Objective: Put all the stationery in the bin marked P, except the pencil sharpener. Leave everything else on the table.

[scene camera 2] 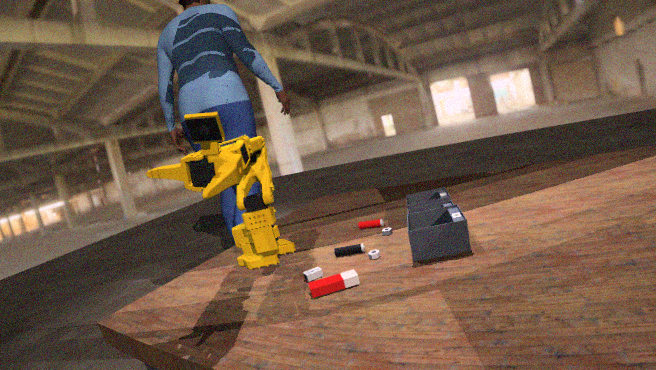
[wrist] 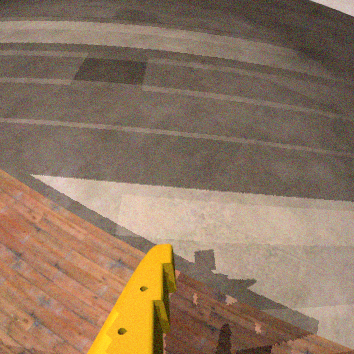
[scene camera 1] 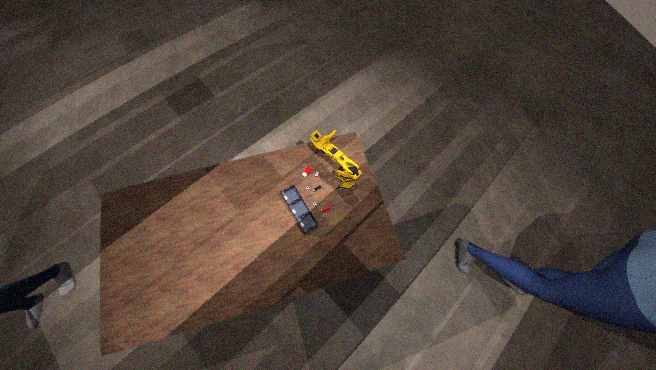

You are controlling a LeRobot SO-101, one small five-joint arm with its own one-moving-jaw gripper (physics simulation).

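Frame: origin at the arm's base, x ahead, y left, z up, level; millimetres.
Where they show: end effector, tool point: point(scene camera 2: 203, 195) point(wrist: 173, 261) point(scene camera 1: 311, 137); arm's base, origin of the base link: point(scene camera 2: 276, 257) point(scene camera 1: 342, 181).
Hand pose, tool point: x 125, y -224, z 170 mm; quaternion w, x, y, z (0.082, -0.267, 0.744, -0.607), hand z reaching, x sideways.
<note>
Each offset is from my tool point to the centre of the thing. Level surfaces: height alone.
My gripper point(scene camera 1: 325, 136) point(scene camera 2: 177, 185) is open and empty, raised high beyond the table edge. One notched jaw shows in the wrist view. A red-and-white eraser @[163 mm down, 60 mm ahead, 114 mm left] point(scene camera 1: 307, 171) point(scene camera 2: 332, 284) lies on the table beside a small silvery block, seemingly the sharpener @[164 mm down, 9 mm ahead, 144 mm left] point(scene camera 1: 316, 174) point(scene camera 2: 313, 274). A black cylinder @[162 mm down, 32 mm ahead, 228 mm left] point(scene camera 1: 317, 188) point(scene camera 2: 349, 250) and a red cylinder @[162 mm down, 22 mm ahead, 356 mm left] point(scene camera 1: 325, 209) point(scene camera 2: 370, 224), each with a pale end, lie farther along. The dark three-compartment bin @[146 mm down, 157 mm ahead, 317 mm left] point(scene camera 1: 308, 231) point(scene camera 2: 440, 242) stands beyond them; its label letters are unreadable. My gripper is well away from all of these.
One pale hex nut @[165 mm down, 82 mm ahead, 211 mm left] point(scene camera 1: 307, 187) point(scene camera 2: 374, 254) lies near the black cylinder, another nut @[165 mm down, 70 mm ahead, 311 mm left] point(scene camera 1: 314, 203) point(scene camera 2: 387, 231) near the red cylinder. The wooden table @[169 mm down] point(scene camera 1: 200, 260) point(scene camera 2: 525, 290) point(wrist: 65, 270) ends below my raised gripper. A person in blue point(scene camera 2: 210, 65) stands behind the arm.
</note>
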